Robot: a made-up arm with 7 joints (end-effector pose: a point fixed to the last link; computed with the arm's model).
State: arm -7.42 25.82 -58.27 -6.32 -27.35 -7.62 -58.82
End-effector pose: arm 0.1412 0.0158 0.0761 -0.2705 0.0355 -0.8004 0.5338
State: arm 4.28 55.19 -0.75 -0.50 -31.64 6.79 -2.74
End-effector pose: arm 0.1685 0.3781 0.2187 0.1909 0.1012 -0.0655 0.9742
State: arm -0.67 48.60 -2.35 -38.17 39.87 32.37 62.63
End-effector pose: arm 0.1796 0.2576 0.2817 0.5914 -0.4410 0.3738 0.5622
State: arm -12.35 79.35 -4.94 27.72 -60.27 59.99 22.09
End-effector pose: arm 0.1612 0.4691 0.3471 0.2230 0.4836 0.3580 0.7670
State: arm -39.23 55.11 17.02 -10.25 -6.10 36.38 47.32
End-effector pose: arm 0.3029 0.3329 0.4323 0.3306 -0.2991 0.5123 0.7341
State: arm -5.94 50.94 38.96 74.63 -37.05 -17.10 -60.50
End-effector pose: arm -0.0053 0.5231 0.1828 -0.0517 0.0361 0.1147 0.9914
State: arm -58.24 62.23 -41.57 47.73 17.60 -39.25 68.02
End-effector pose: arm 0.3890 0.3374 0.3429 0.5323 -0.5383 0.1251 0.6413
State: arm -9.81 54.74 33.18 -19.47 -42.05 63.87 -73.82
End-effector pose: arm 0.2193 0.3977 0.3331 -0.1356 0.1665 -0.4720 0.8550
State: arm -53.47 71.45 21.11 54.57 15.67 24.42 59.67
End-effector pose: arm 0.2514 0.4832 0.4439 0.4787 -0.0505 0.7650 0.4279
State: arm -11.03 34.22 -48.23 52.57 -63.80 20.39 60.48
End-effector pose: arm 0.0591 0.2603 0.0357 0.3777 0.5448 0.3443 0.6649
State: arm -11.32 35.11 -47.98 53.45 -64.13 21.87 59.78
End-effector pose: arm 0.0596 0.2690 0.0399 0.3819 0.5532 0.3468 0.6541
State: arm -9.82 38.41 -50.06 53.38 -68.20 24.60 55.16
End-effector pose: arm 0.0443 0.2919 0.0512 0.3640 0.5945 0.3336 0.6346
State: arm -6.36 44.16 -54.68 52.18 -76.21 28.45 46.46
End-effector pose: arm 0.0121 0.3268 0.0727 0.3143 0.6659 0.3097 0.6016
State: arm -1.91 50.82 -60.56 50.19 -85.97 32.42 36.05
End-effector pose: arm -0.0277 0.3620 0.1028 0.2386 0.7407 0.2913 0.5563
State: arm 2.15 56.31 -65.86 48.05 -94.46 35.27 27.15
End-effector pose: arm -0.0626 0.3863 0.1320 0.1622 0.7933 0.2860 0.5125
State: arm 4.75 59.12 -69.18 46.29 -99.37 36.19 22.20
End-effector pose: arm -0.0845 0.3956 0.1484 0.1143 0.8177 0.2848 0.4869
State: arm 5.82 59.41 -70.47 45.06 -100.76 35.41 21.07
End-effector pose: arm -0.0937 0.3936 0.1495 0.0992 0.8239 0.2794 0.4830
